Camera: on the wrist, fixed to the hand. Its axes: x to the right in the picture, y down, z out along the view.
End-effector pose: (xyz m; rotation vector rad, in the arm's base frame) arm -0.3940 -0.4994 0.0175 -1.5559 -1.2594 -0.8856
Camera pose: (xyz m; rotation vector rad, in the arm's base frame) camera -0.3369 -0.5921 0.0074 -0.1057 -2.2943 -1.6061
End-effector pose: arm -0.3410 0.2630 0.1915 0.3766 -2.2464 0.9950
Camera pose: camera -0.3144 0.3687 0.1823 1.6686 -1.0994 0.3242
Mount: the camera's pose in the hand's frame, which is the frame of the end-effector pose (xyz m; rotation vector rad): -0.0262 0.0631 -0.0854 0.2010 0.1322 -1.5252
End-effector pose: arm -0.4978 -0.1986 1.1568 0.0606 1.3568 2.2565
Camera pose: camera -0.5244 -0.3035 1.1724 -0.7834 1.0234 0.8337
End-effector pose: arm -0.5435 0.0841 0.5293 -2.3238 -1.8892 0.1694
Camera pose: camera -0.4730 0.0425 0.6019 -0.3295 -2.7245 0.0067
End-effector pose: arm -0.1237 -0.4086 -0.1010 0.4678 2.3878 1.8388
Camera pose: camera -0.1091 -0.4812 -0.0205 -1.1730 1.8409 0.8603
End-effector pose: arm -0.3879 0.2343 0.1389 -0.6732 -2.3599 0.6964
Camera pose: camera -0.2956 0.2920 0.1497 1.0805 -1.8844 0.1274
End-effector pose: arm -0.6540 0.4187 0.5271 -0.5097 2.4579 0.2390
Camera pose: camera -0.7060 0.4597 0.6141 -2.0640 1.5273 -0.6596
